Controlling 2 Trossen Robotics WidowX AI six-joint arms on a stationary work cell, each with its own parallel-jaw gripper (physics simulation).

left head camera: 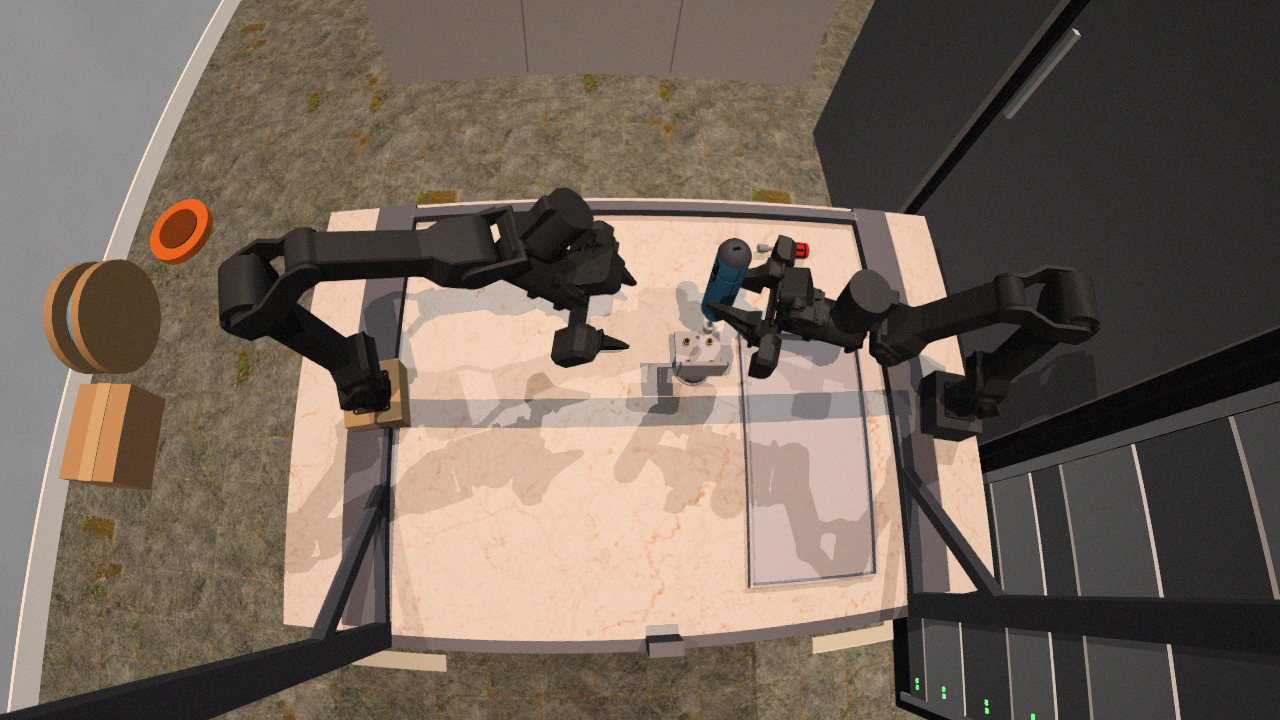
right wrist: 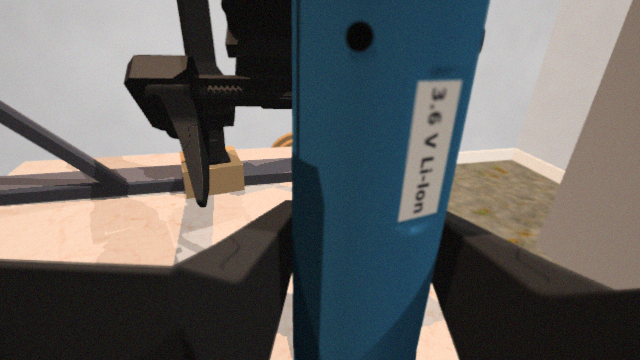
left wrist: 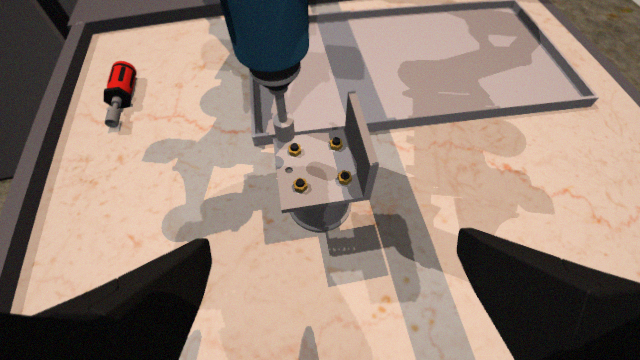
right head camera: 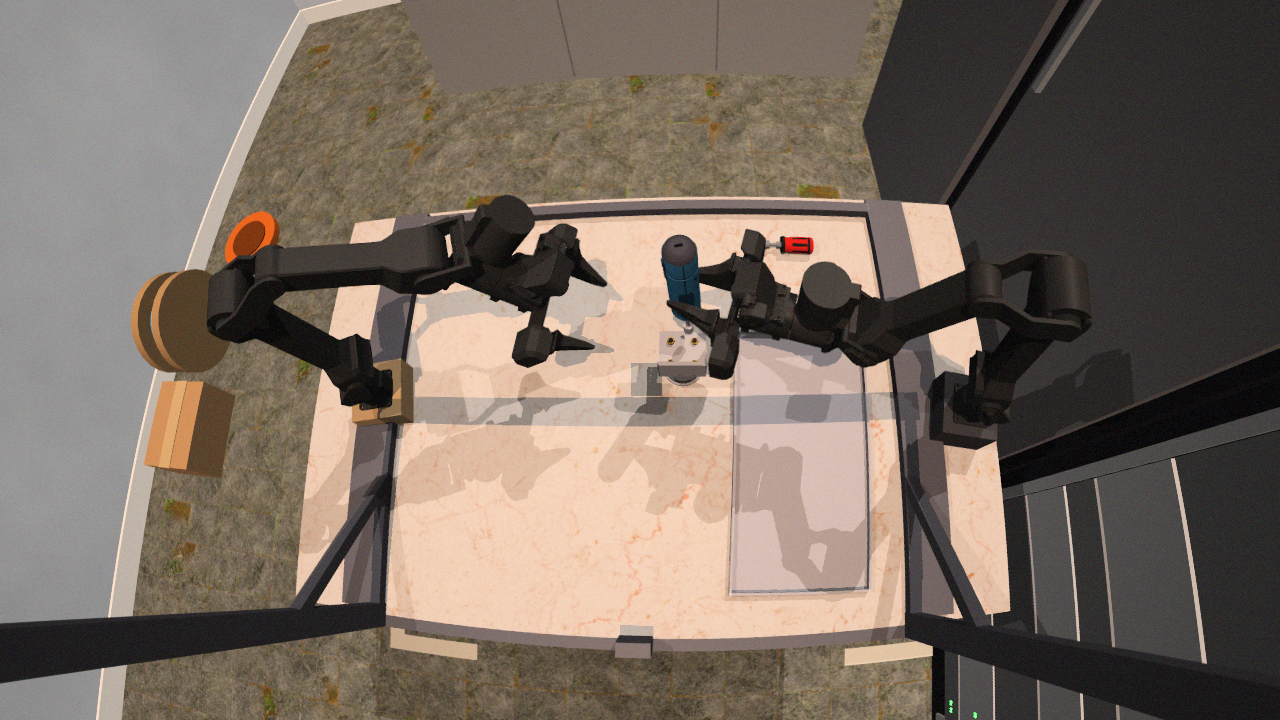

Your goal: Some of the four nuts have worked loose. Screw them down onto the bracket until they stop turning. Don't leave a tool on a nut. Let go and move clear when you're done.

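Observation:
The grey bracket stands on a round base. In the left wrist view its four brass nuts sit on studs: far left, far right, near right, near left. Their tightness cannot be told. My right gripper is shut on the blue power driver, held upright. Its socket is off the nuts, by the bracket's far left corner. My left gripper is open and empty, left of the bracket.
A red hand driver lies at the back right of the table in the head views. A shallow tray lies right of the bracket. The bracket's upright wall rises beside the two right nuts.

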